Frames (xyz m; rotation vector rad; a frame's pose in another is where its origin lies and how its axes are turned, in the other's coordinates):
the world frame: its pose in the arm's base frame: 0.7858 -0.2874 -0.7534 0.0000 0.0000 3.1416
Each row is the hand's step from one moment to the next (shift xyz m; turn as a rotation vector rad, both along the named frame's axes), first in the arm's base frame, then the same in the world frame.
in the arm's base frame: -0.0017 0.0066 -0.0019 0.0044 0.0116 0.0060
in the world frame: 0.0017 -0.0066 -0.0019 -0.0044 -0.0116 0.0060
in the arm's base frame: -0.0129 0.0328 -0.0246 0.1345 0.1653 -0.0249
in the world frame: 0.0129 -0.0328 -0.0246 -0.1345 -0.1653 -0.0249
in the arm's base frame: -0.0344 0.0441 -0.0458 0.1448 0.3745 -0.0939
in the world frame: 0.0344 -0.0441 -0.0458 -0.1448 -0.3745 -0.0939
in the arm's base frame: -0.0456 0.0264 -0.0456 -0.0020 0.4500 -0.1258
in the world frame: 0.0456 -0.0264 -0.0456 0.0020 -0.4500 -0.1258
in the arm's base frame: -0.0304 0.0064 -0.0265 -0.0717 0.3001 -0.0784
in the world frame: 0.0304 -0.0064 -0.0265 0.0717 -0.3001 -0.0784
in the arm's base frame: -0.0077 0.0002 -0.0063 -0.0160 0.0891 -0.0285
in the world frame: 0.0077 -0.0002 -0.0063 0.0160 -0.0891 -0.0285
